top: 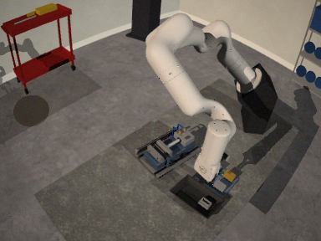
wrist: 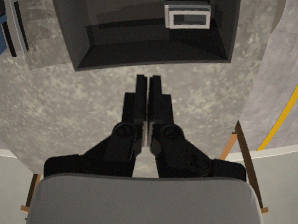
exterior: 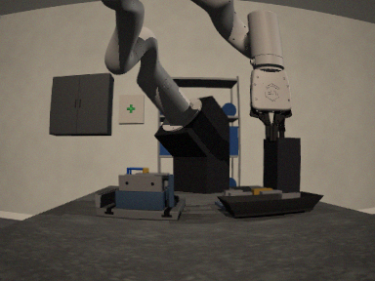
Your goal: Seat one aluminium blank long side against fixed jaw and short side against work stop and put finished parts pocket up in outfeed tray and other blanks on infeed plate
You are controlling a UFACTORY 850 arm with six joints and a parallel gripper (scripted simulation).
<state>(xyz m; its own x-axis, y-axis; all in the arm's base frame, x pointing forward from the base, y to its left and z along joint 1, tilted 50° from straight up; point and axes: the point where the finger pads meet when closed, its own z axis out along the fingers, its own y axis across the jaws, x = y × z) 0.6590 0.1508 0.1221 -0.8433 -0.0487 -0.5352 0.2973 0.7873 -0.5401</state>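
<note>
The brass blank is 210 mm behind my hand, 90 mm to the left of it and 170 mm below it. Also, from my hand: vise: 190 mm behind, 260 mm to the right, 150 mm below.
</note>
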